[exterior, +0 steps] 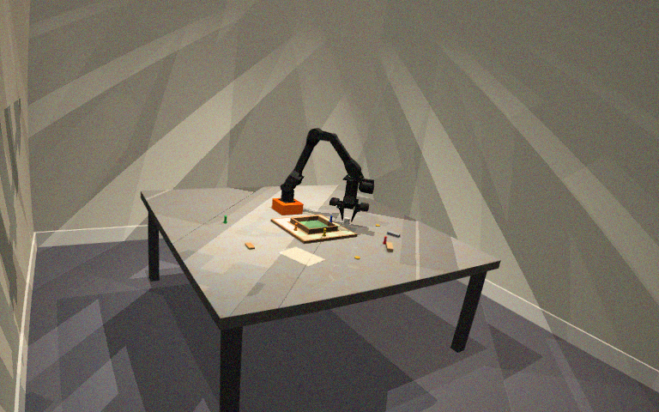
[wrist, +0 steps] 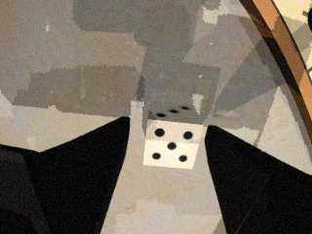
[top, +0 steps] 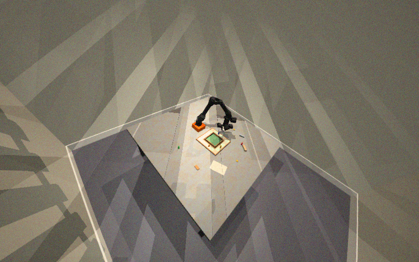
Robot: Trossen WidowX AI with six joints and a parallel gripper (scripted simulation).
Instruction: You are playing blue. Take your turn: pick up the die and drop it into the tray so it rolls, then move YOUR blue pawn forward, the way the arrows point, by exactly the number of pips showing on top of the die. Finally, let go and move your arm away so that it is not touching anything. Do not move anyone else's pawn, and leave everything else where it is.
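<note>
The blue pawn is 100 mm to the right of my gripper tip, 20 mm above it and 10 mm behind it. Round my gripper tip: white die: right at my gripper tip; then green tray: 210 mm to the right; then yellow pawn: 250 mm to the right, 110 mm ahead, 20 mm above.
</note>
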